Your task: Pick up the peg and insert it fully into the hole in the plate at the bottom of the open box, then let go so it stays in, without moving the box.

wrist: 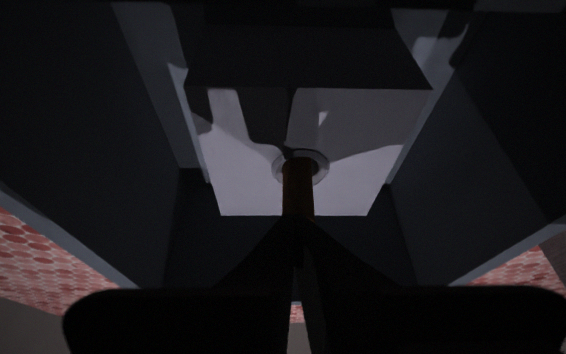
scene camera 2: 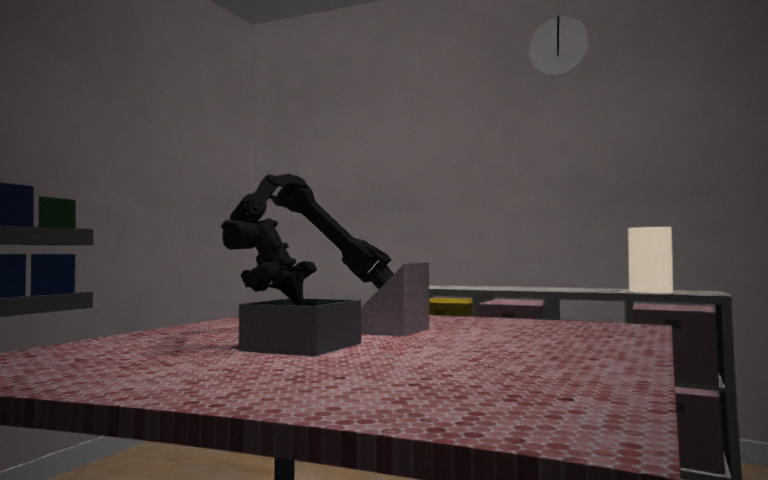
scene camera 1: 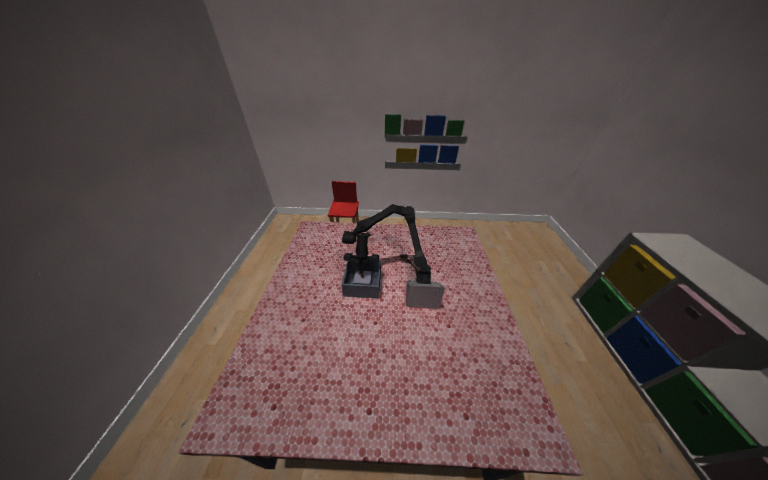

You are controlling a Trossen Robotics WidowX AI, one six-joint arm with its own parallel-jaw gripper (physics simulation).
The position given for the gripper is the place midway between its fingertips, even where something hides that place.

In view: the gripper point(scene camera 2: 300, 306), a blue-grey box point(scene camera 2: 320, 326) and a brown peg point(wrist: 297, 198).
The blue-grey box shows as well in the wrist view point(wrist: 108, 165) and in scene camera 1 point(scene camera 1: 349, 289). The gripper also shows in the wrist view point(wrist: 292, 224). Scene camera 2 misses the brown peg, which is hidden by the blue-grey box.
